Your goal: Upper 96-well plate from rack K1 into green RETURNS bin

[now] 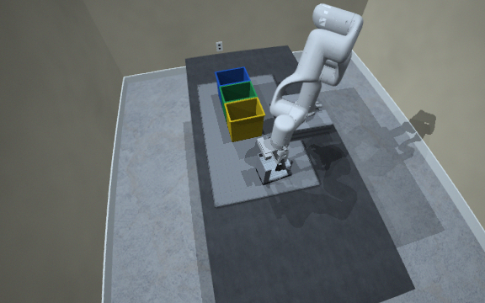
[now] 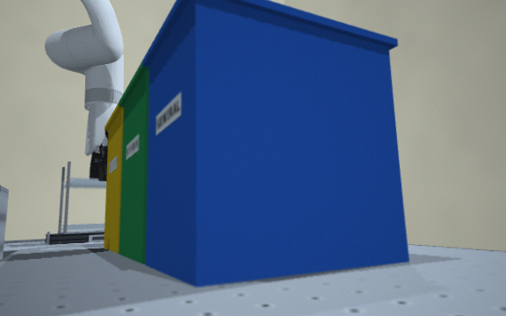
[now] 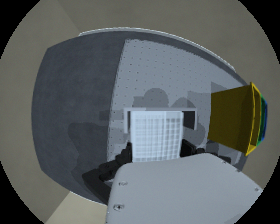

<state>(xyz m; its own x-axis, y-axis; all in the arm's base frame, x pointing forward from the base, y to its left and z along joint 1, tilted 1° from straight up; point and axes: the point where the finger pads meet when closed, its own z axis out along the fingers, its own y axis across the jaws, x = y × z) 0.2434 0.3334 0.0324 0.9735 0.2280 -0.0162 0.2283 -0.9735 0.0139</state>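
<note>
The green bin lies 120 mm ahead of my hand, 410 mm to the right of it and 40 mm below it. Also, from my hand: yellow bin 100 mm ahead, 280 mm to the right, 40 mm below; then blue bin 140 mm ahead, 540 mm to the right, 40 mm below.
</note>
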